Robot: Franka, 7 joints.
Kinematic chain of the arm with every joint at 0, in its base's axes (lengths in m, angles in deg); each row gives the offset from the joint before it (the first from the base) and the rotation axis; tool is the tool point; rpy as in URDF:
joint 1: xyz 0 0 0.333 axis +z
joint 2: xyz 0 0 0 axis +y
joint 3: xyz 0 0 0.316 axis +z
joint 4: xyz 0.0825 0 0 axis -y
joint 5: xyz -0.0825 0 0.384 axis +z
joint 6: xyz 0 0 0 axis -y
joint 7: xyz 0.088 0 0 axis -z
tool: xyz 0 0 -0.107 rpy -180 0 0
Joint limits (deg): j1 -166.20..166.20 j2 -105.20..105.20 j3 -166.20..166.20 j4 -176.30..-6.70 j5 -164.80..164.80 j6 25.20..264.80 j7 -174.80..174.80
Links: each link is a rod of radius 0.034 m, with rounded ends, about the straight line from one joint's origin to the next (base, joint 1, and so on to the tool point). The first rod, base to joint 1, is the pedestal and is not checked.
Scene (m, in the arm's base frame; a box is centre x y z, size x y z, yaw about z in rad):
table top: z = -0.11
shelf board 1: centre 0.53 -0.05 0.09 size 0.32 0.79 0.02 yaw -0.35
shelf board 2: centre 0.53 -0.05 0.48 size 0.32 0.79 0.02 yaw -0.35
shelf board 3: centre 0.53 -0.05 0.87 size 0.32 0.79 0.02 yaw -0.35
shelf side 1: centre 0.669 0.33 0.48 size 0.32 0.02 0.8 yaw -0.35
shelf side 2: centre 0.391 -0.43 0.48 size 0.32 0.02 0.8 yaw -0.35
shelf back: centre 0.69 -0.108 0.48 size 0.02 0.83 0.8 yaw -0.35
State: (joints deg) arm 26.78 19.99 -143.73 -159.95 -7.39 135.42 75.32
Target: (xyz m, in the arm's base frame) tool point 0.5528 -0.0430 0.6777
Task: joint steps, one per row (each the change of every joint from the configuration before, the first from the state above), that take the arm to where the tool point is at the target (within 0.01 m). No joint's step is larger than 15 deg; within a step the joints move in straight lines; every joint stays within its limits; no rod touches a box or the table.
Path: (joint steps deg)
1: 14.25 13.09 0.24 2.53 -0.38 -1.53 0.00
2: 14.24 13.09 0.24 2.52 -0.38 -1.53 0.00
3: 14.25 13.08 0.24 2.53 -0.38 -1.54 0.00
4: 14.25 13.09 0.24 2.53 -0.38 -1.53 0.00
5: 14.24 13.09 0.24 2.52 -0.38 -1.53 0.00
6: 14.25 13.09 0.24 2.53 -0.38 -1.53 0.00
7: -7.76 -11.23 6.86 8.79 0.39 5.76 0.00
8: -7.76 -11.23 6.87 8.79 0.39 5.76 0.00
9: -7.76 -11.22 6.86 8.79 0.39 5.77 0.00
10: -7.76 -11.23 6.86 8.79 0.39 5.76 0.00

